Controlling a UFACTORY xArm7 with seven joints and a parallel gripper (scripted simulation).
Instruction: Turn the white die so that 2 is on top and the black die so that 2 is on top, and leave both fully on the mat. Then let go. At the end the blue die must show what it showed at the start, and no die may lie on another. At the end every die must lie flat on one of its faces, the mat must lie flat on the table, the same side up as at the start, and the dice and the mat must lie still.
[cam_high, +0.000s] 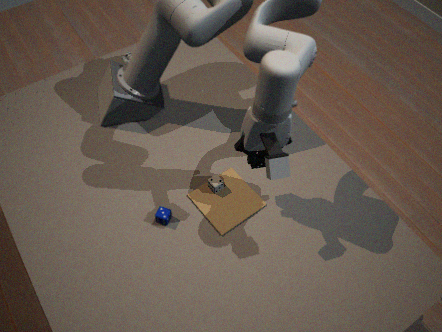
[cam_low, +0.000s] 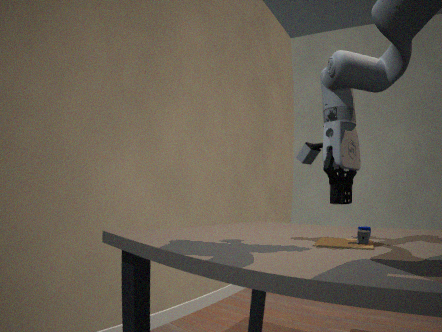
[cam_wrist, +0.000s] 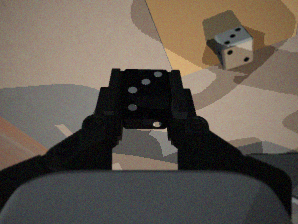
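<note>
Right now my hand is 10 mm past the tan mat, 80 mm to the left of it and 120 mm above it. Round my hand: blue die (60 mm behind, 240 mm to the right, 100 mm below); then white die (60 mm behind, 80 mm to the right, 100 mm below); then black die (10 mm below).
</note>
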